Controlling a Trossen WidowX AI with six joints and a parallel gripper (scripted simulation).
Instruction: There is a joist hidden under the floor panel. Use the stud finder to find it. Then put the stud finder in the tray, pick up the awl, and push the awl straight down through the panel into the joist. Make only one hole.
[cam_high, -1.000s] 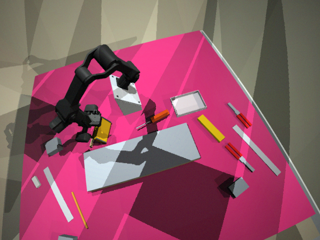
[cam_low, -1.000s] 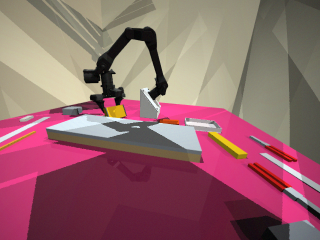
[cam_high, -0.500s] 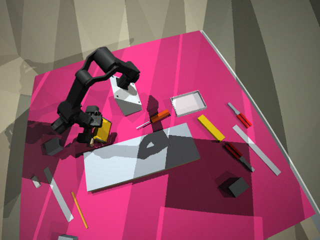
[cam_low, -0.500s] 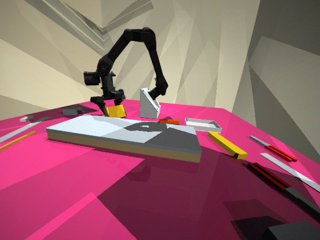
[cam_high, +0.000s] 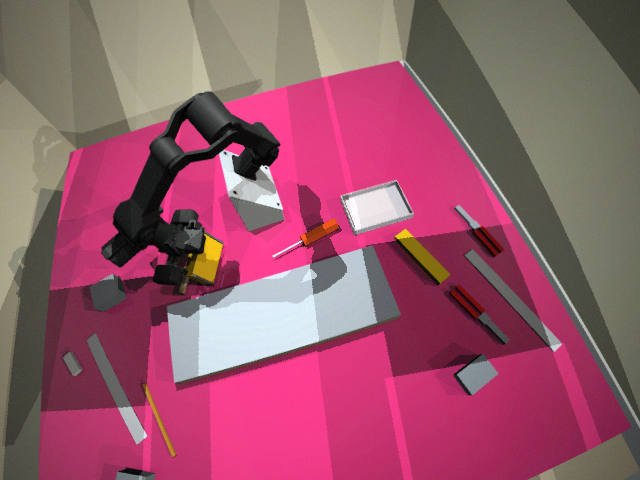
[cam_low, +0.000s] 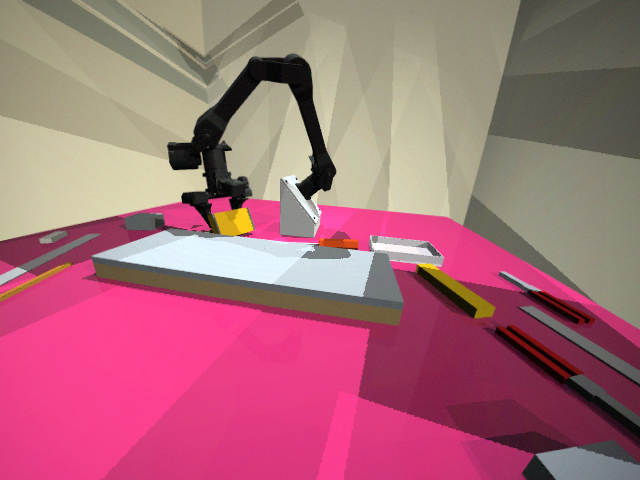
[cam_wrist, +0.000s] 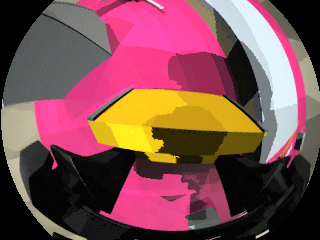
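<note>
Now: the awl 3 cm to the right of my gripper tip, 2 cm below it and 1 cm ahead of it. The rest, counted from my gripper tip: pencil: 35 cm ahead, 14 cm to the right, 2 cm below; then yellow stud finder: 1 cm to the left, 1 cm behind; then white eraser: 36 cm to the right, 18 cm ahead, 2 cm below.
</note>
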